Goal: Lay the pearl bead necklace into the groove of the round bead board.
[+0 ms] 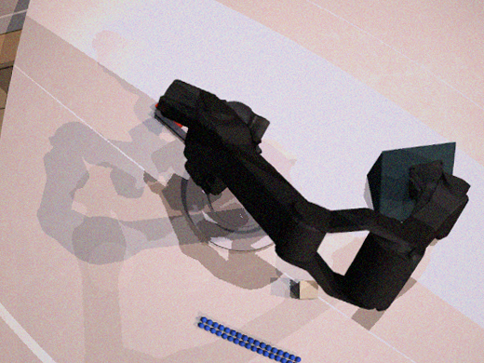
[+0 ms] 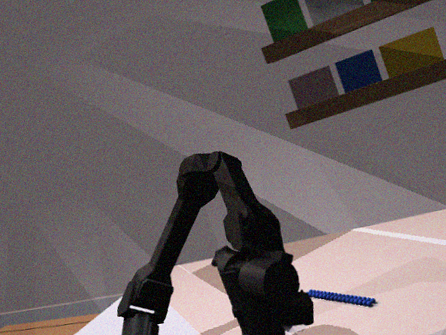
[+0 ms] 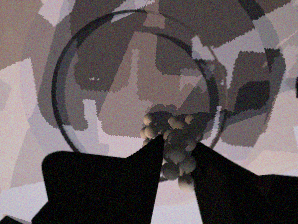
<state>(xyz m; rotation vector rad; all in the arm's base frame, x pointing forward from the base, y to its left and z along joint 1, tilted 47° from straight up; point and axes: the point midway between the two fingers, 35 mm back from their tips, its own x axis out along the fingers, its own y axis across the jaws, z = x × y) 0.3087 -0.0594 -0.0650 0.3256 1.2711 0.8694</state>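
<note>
Right now the round bead board is 4 cm to the left of my gripper tip and 1 cm below it. From my gripper tip the other things lie so: small beige cube (22 cm to the left, 7 cm behind); grey block (13 cm to the right, 11 cm ahead, 2 cm below).
</note>
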